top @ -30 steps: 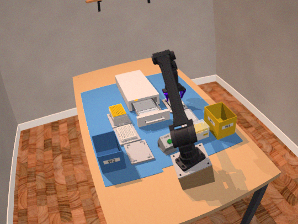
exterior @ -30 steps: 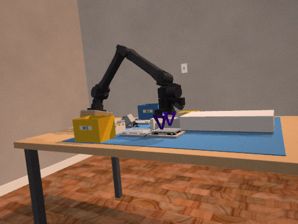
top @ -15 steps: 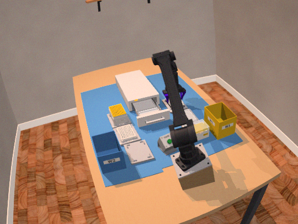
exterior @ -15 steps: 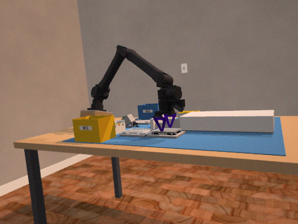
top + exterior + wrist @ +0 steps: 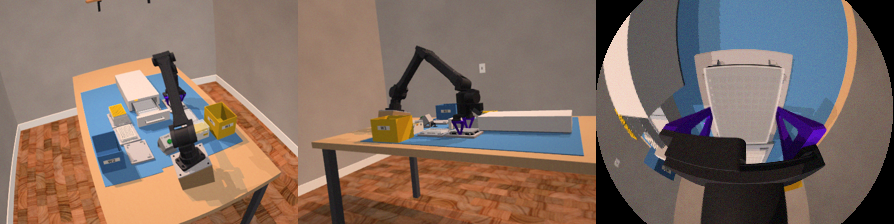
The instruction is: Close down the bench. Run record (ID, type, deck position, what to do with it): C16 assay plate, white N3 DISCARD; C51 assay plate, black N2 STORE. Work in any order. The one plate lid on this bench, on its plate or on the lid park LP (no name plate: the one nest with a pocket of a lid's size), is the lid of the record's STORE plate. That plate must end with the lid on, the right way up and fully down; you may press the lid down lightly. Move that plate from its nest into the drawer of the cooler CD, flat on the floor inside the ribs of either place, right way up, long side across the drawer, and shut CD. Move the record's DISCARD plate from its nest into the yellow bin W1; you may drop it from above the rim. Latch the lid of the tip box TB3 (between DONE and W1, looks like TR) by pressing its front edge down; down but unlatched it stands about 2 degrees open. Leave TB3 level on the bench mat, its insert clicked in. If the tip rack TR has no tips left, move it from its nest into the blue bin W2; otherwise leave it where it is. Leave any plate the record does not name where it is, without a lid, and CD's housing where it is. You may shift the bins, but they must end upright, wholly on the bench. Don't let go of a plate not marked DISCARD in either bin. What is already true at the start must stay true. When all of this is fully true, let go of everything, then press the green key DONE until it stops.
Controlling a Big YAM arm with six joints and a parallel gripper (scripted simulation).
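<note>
My hand is right at the black plate. Round my hand: cooler CD (130 mm ahead, 180 mm to the left, 10 mm above); then cooler drawer (10 mm behind, 190 mm to the left); then plate lid (right at my hand).
</note>
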